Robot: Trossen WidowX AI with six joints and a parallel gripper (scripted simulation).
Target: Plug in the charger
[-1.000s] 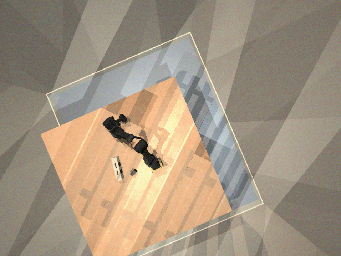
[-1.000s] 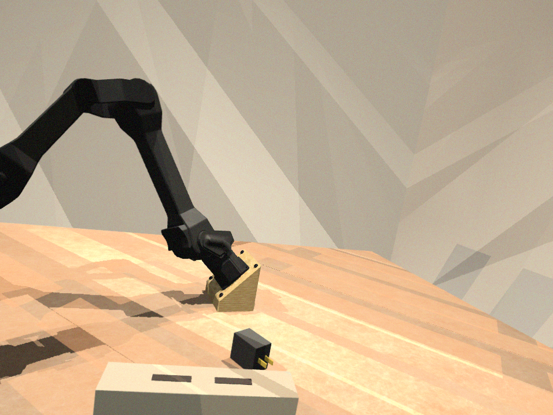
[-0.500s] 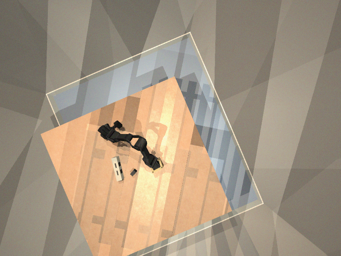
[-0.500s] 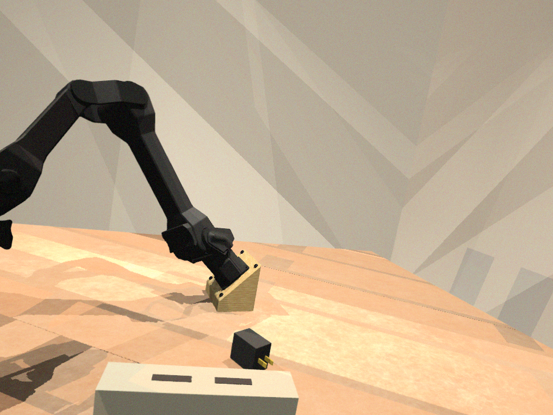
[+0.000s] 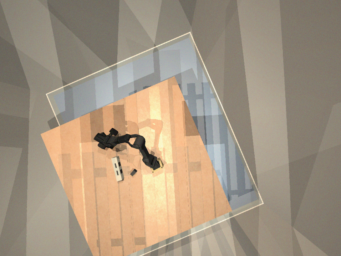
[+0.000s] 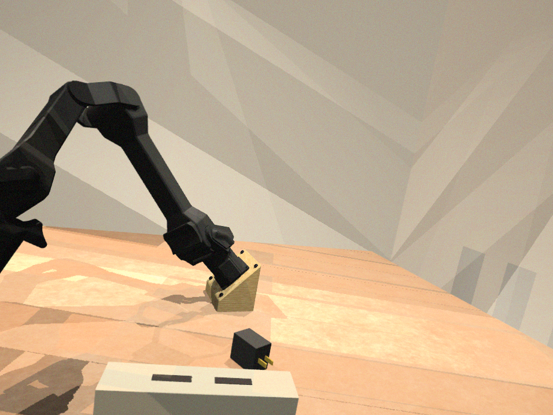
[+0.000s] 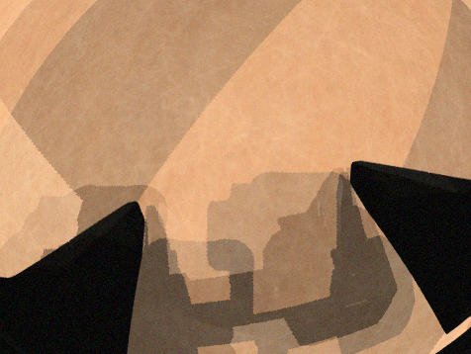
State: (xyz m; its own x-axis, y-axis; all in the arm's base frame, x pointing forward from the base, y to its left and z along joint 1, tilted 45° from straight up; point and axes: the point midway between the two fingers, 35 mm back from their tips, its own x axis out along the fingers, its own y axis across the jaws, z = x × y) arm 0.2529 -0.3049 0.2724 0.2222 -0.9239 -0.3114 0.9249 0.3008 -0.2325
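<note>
My gripper tip is now 40 mm past the two-prong charger, 400 mm to the right of it and 10 mm below it.
</note>
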